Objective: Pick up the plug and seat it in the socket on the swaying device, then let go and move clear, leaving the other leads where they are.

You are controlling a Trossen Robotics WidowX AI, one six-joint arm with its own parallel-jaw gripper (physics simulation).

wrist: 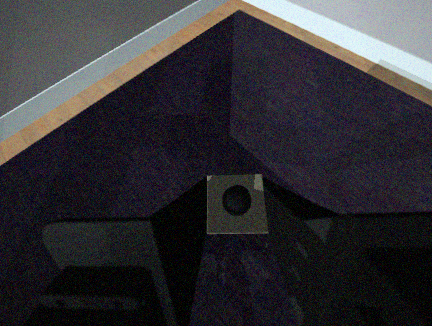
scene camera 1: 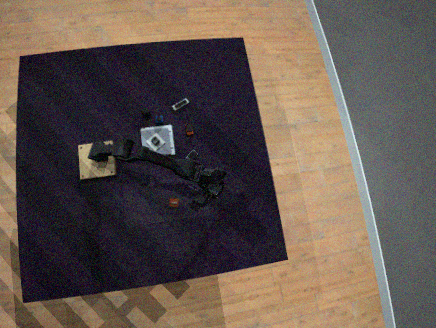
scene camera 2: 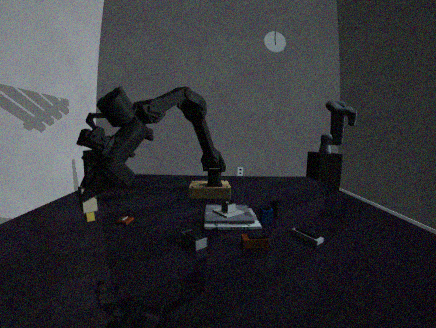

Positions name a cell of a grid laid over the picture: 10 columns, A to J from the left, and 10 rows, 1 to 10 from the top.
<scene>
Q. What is my gripper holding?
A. A plug.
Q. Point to a plug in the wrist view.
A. F7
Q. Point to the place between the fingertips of my gripper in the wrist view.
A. F6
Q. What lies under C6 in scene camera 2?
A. My gripper.
</scene>
